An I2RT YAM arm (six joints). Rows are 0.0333 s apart.
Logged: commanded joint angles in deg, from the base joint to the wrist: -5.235 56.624 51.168 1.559 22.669 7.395; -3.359 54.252 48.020 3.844 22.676 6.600; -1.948 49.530 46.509 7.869 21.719 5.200; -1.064 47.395 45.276 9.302 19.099 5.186; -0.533 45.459 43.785 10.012 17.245 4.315; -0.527 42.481 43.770 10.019 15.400 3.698; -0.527 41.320 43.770 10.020 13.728 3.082; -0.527 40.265 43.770 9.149 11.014 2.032; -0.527 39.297 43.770 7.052 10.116 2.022; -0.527 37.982 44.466 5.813 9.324 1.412; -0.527 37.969 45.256 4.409 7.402 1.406; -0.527 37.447 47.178 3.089 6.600 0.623; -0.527 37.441 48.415 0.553 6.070 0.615; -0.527 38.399 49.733 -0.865 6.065 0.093; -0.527 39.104 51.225 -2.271 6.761 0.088; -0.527 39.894 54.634 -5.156 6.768 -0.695; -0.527 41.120 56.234 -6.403 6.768 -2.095; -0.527 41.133 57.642 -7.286 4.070 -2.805; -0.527 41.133 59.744 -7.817 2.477 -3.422
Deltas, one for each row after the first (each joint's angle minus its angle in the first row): 1.876 -2.372 -3.148 2.285 0.007 -0.795; 3.287 -7.094 -4.659 6.310 -0.950 -2.195; 4.171 -9.229 -5.892 7.743 -3.570 -2.209; 4.702 -11.165 -7.383 8.453 -5.424 -3.080; 4.708 -14.143 -7.398 8.460 -7.269 -3.697; 4.708 -15.304 -7.398 8.461 -8.941 -4.313; 4.708 -16.359 -7.398 7.590 -11.655 -5.363; 4.708 -17.327 -7.398 5.493 -12.553 -5.373; 4.708 -18.642 -6.702 4.254 -13.345 -5.983; 4.708 -18.655 -5.912 2.850 -15.267 -5.989; 4.708 -19.177 -3.990 1.530 -16.069 -6.772; 4.708 -19.183 -2.753 -1.006 -16.599 -6.780; 4.708 -18.225 -1.435 -2.424 -16.604 -7.302; 4.708 -17.520 0.057 -3.830 -15.908 -7.307; 4.708 -16.730 3.466 -6.715 -15.901 -8.090; 4.708 -15.504 5.066 -7.962 -15.901 -9.490; 4.708 -15.491 6.474 -8.845 -18.599 -10.200; 4.708 -15.491 8.576 -9.376 -20.192 -10.817
